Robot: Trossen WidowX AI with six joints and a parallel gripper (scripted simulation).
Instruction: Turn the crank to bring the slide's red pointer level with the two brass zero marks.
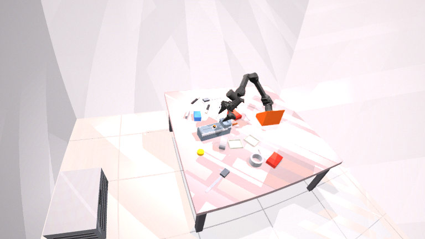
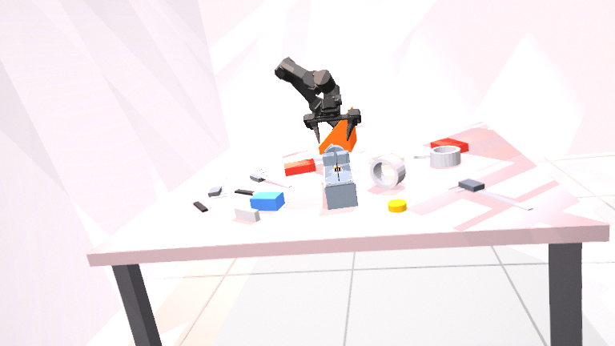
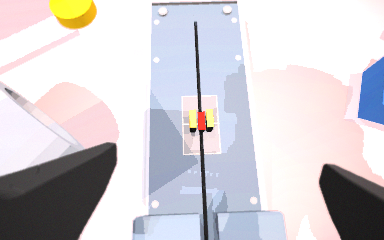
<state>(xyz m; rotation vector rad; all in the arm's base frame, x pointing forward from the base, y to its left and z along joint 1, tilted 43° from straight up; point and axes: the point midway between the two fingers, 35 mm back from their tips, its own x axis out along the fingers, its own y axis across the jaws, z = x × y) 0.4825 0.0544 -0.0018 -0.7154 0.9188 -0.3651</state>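
The orange handle is 140 mm behind my gripper tip and 90 mm below it. From my gripper tip the other things lie so: red pointer 40 mm ahead, 10 mm to the left, 80 mm below; yellow disc 200 mm ahead, 180 mm to the left, 150 mm below; blue block 120 mm ahead, 220 mm to the right, 140 mm below.
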